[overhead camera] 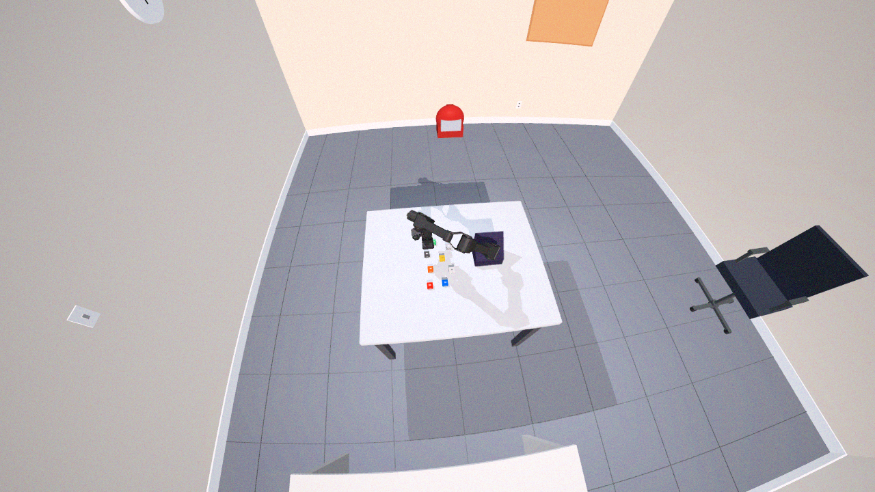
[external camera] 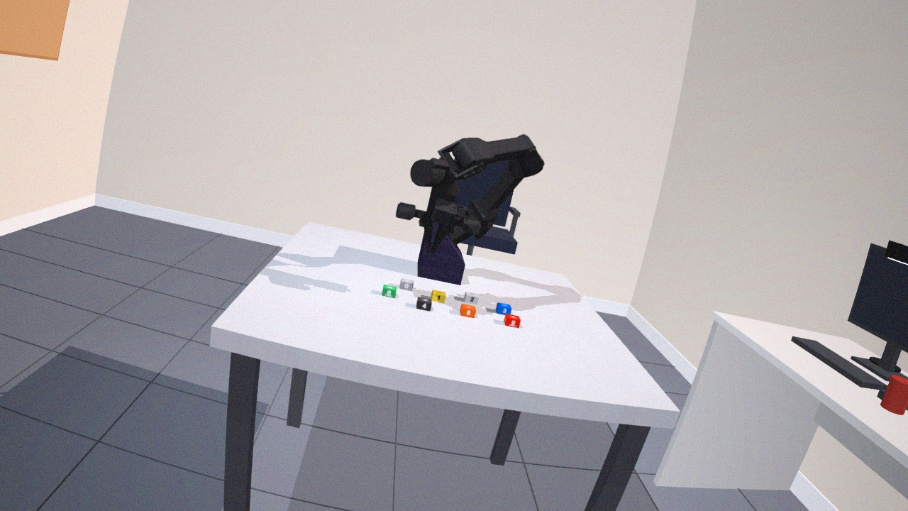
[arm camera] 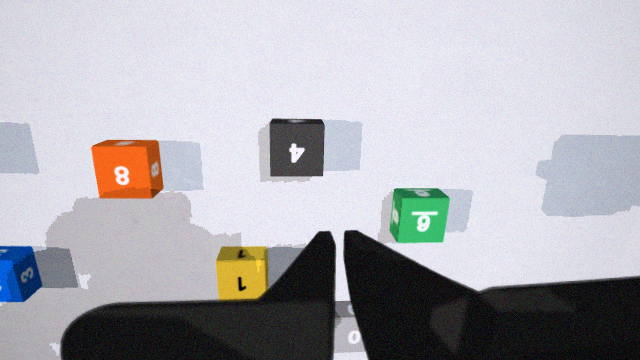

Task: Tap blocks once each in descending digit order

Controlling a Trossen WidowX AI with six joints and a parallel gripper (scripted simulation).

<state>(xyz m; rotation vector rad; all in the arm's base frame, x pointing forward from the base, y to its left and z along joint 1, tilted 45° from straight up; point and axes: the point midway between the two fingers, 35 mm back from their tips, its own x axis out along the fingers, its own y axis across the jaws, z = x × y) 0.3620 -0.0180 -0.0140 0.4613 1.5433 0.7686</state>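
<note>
Now: gripper tip 110 mm above the black block 4, 10 mm to the right of it and 10 mm short of it. The rest, counted from my gripper tip: green block 6 (110 mm below, 80 mm to the right, 30 mm behind); orange block 8 (110 mm to the left, 110 mm below, 20 mm behind); yellow block marked 1 (110 mm below, 90 mm behind, 40 mm to the left).
</note>
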